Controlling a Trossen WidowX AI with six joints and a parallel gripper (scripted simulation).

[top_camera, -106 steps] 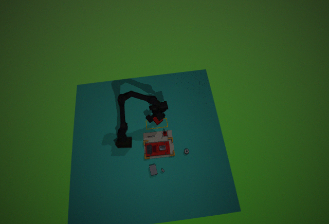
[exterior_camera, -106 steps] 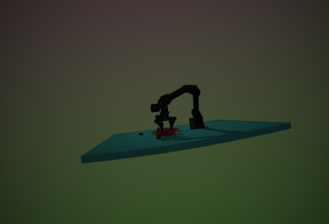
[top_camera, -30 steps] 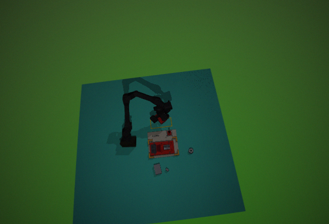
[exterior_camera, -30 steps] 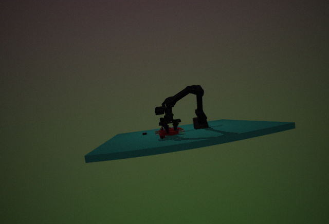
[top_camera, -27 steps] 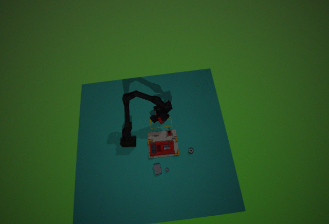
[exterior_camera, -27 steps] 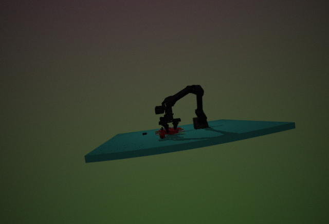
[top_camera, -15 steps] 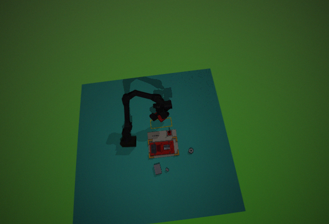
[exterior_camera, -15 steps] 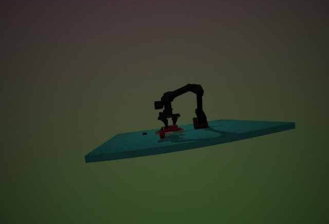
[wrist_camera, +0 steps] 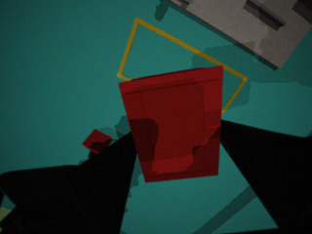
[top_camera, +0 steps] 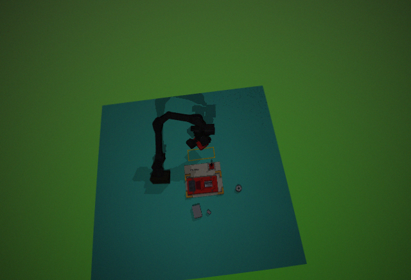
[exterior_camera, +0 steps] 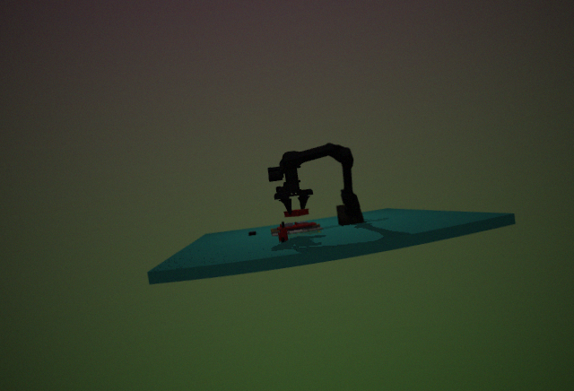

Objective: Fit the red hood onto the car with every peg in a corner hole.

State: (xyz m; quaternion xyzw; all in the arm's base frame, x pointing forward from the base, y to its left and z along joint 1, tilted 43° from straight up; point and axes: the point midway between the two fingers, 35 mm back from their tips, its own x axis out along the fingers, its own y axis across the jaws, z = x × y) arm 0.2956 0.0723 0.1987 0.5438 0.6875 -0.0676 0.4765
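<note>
Right now my gripper tip is 270 mm to the left of the grey engine block, 80 mm above it and 30 mm short of it. The rest, counted from my gripper tip: grey jig 250 mm to the right, 90 mm below, 10 mm ahead; red hood 10 mm above.
</note>
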